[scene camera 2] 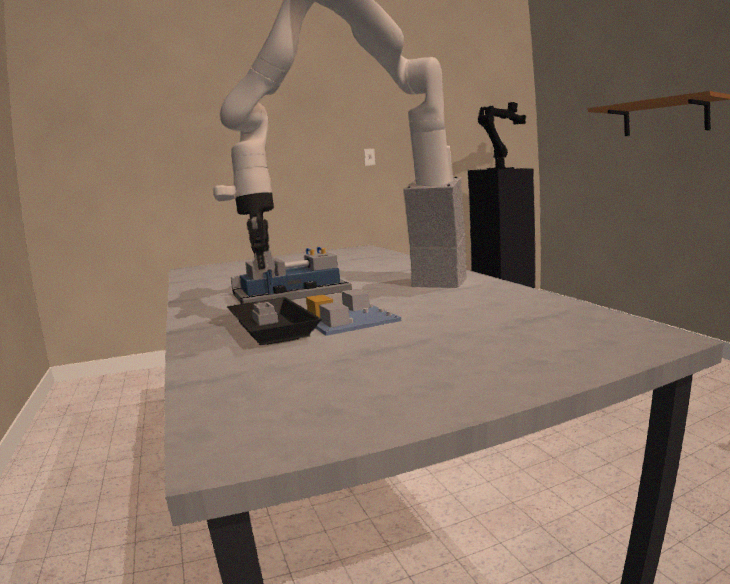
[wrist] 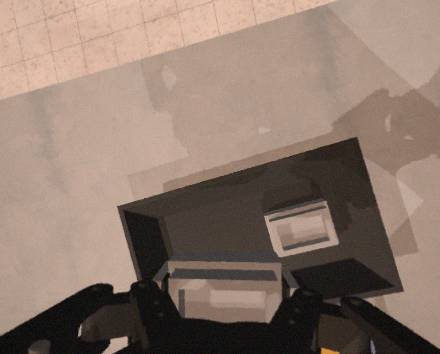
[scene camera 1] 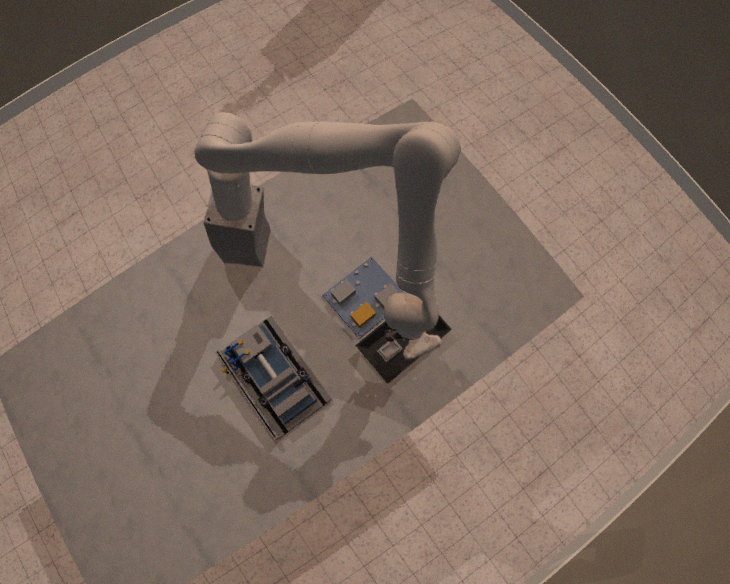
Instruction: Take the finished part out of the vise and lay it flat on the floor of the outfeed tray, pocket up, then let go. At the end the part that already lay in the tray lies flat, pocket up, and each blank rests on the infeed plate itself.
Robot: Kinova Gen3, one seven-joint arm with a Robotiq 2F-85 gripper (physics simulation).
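Places are measured from the arm's base along level axes (x right, y ahead, z up), in millimetres.
Where they show: gripper, fingertip midpoint: (scene camera 2: pixel 264 271) (wrist: pixel 225 279); arm's base, link origin: (scene camera 2: pixel 432 182) (scene camera 1: pixel 233 204).
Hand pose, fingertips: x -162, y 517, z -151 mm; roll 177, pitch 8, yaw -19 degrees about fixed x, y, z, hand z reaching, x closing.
Observation:
Each offset is from my fingertips to the top centre of the thing.
My gripper (scene camera 2: pixel 261 264) (wrist: pixel 225 279) is shut on the finished part {dz +43, dx +2, dy -2 mm} (wrist: pixel 225 298), a light grey block held level, pocket up. It hangs above the black outfeed tray (scene camera 1: pixel 389 369) (scene camera 2: pixel 286 331) (wrist: pixel 215 227); in the wrist view it overlaps the tray's near side, left of the part lying there. That other part {dz -82, dx +60, dy -5 mm} (scene camera 1: pixel 389 348) (scene camera 2: pixel 264 313) (wrist: pixel 301 230) lies flat, pocket up, on the tray floor. The vise {dz -30, dx +360, dy -158 mm} (scene camera 1: pixel 267 367) (scene camera 2: pixel 292 281) has a gap between its jaws. In scene camera 1 the arm's wrist hides the gripper and held part.
The blue infeed plate {dz -121, dx +7, dy -174 mm} (scene camera 1: pixel 373 281) (scene camera 2: pixel 374 319) adjoins the tray. Two grey blanks, one {dz -85, dx +53, dy -220 mm} (scene camera 1: pixel 342 291) (scene camera 2: pixel 356 299) and another {dz -85, dx -38, dy -129 mm} (scene camera 1: pixel 384 296) (scene camera 2: pixel 334 315), rest on it, with an orange block {dz -85, dx +52, dy -132 mm} (scene camera 1: pixel 362 313) (scene camera 2: pixel 314 306). The vise stands beyond the tray in scene camera 2.

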